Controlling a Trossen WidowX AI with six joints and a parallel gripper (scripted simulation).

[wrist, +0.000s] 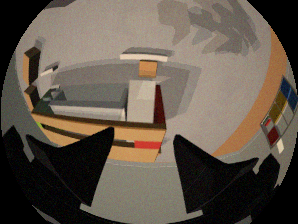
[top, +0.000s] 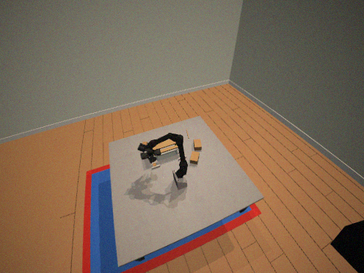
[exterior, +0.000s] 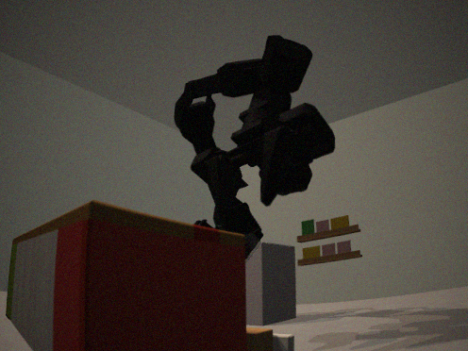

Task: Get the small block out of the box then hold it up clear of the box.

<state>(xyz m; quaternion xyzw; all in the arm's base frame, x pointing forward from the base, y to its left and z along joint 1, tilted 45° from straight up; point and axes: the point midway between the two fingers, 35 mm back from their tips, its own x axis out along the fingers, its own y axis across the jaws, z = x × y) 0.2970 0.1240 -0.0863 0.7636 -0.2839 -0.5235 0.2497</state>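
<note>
Right now my gripper tip is 10 mm past the small block and 150 mm above it. Also, from my gripper tip: thin stick 230 mm ahead, 540 mm to the right, 160 mm below; box 50 mm ahead, 170 mm to the right, 100 mm below.
</note>
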